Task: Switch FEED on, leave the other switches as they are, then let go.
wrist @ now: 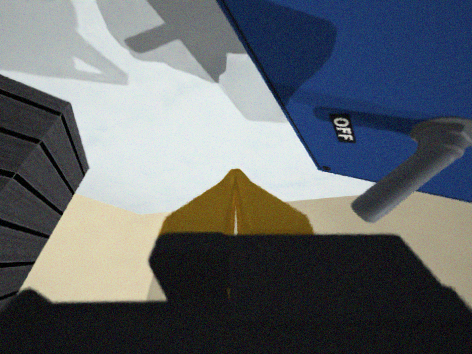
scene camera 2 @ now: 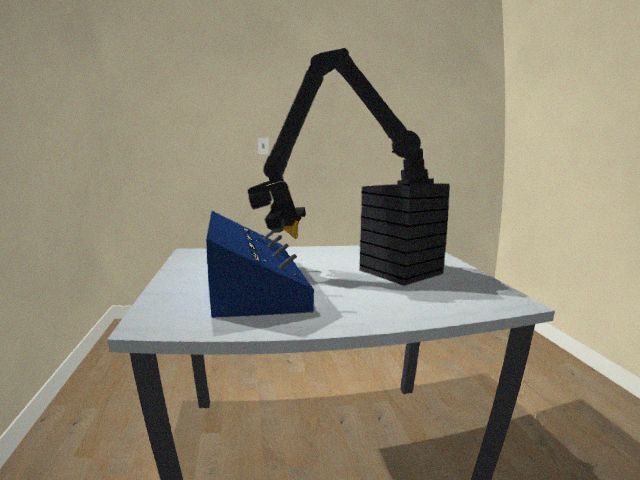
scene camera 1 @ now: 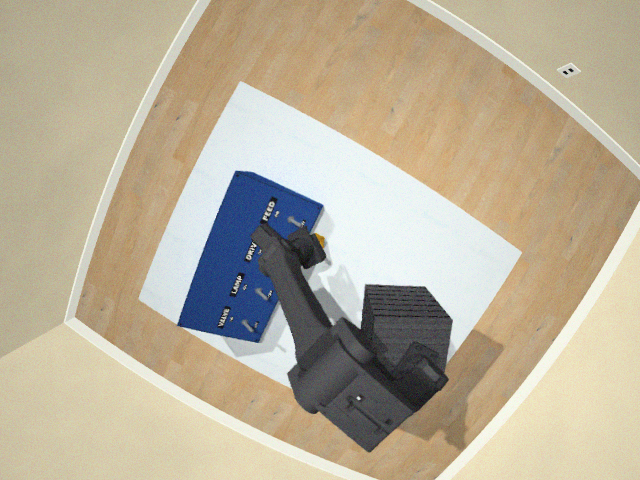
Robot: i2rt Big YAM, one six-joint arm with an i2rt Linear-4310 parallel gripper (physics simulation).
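Places are measured from the arm's base along level axes (x right, y ahead, z up), in millimetres.
Where they show: gripper, fingertip midpoint: (wrist: 235,176) (scene camera 2: 296,238) (scene camera 1: 322,238); arm's base, link origin: (scene camera 2: 415,184) (scene camera 1: 414,365).
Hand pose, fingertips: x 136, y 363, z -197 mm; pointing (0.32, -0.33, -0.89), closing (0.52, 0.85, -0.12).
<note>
Things, the pixels of their top centre, and the offset from my fingertips. "*": a spot on its surface instead. Level surfaces: height alone.
- FEED label, top centre: (scene camera 1: 268,211) dx -4, dy +168, dz +36 mm
- FEED lever, top centre: (wrist: 415,220) (scene camera 1: 295,223) dx +3, dy +87, dz +34 mm
- OFF label, surface spot: (wrist: 343,128) * dx +3, dy +69, dz -21 mm
- LAMP lever, top centre: (scene camera 1: 261,297) dx -237, dy +68, dz +34 mm
- VALVE lever, top centre: (scene camera 1: 247,329) dx -356, dy +58, dz +34 mm
- white table, surface height: dz -97 mm
The blue sloped switch box (scene camera 1: 214,258) (scene camera 2: 253,291) (wrist: 400,50) has the FEED label (scene camera 1: 268,210) at one end. The FEED lever (scene camera 1: 295,221) (wrist: 395,185) leans toward the low edge, by the OFF label (wrist: 343,128). The LAMP lever (scene camera 1: 262,293) and VALVE lever (scene camera 1: 248,325) lean the same way; the arm hides the DRIVE lever in scene view 1. My gripper (scene camera 1: 321,240) (scene camera 2: 295,237) (wrist: 235,176) is shut and empty, with yellow fingertips together. It is beyond the box's low edge, beside the FEED lever and apart from it in the wrist view.
The box stands on a white table (scene camera 1: 403,206) (scene camera 2: 361,315). The dark ribbed pedestal (scene camera 1: 408,315) (scene camera 2: 403,232) (wrist: 30,135) under my arm stands across from the switches. My forearm (scene camera 1: 297,304) (scene camera 2: 297,116) reaches over the low side of the box.
</note>
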